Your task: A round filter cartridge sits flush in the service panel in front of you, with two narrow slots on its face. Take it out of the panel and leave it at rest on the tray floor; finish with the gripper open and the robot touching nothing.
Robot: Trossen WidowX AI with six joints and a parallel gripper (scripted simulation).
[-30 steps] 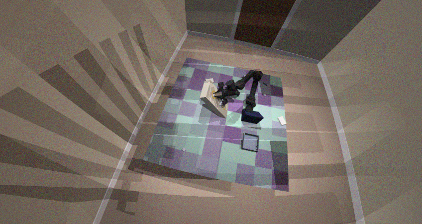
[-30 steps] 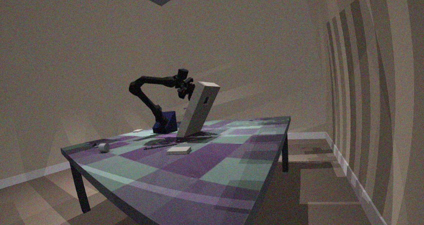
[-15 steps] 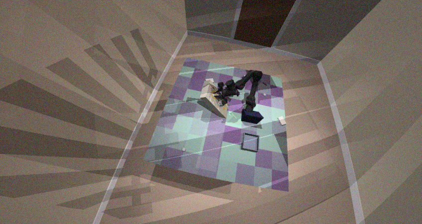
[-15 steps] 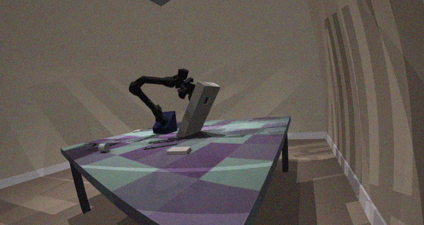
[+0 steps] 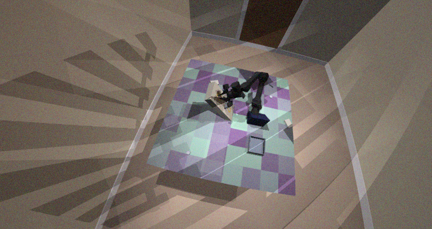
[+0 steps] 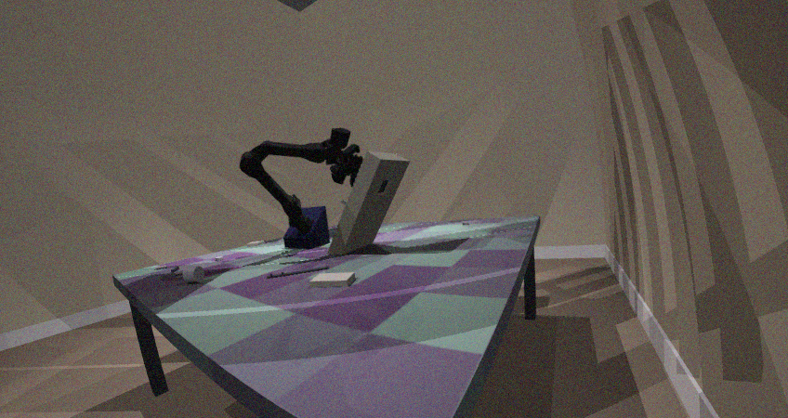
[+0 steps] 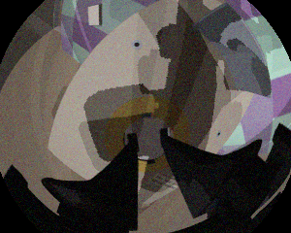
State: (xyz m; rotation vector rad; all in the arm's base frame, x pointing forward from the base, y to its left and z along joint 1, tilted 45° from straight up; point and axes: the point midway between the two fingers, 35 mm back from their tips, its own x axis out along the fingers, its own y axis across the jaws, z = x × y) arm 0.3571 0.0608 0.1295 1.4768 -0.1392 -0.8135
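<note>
Right now the round filter cartridge is 1 cm below my gripper tip and 1 cm ahead of it. Round my gripper tip: grey square tray 39 cm behind, 34 cm to the left, 23 cm below; then beige service panel 8 cm below, 3 cm behind.
</note>
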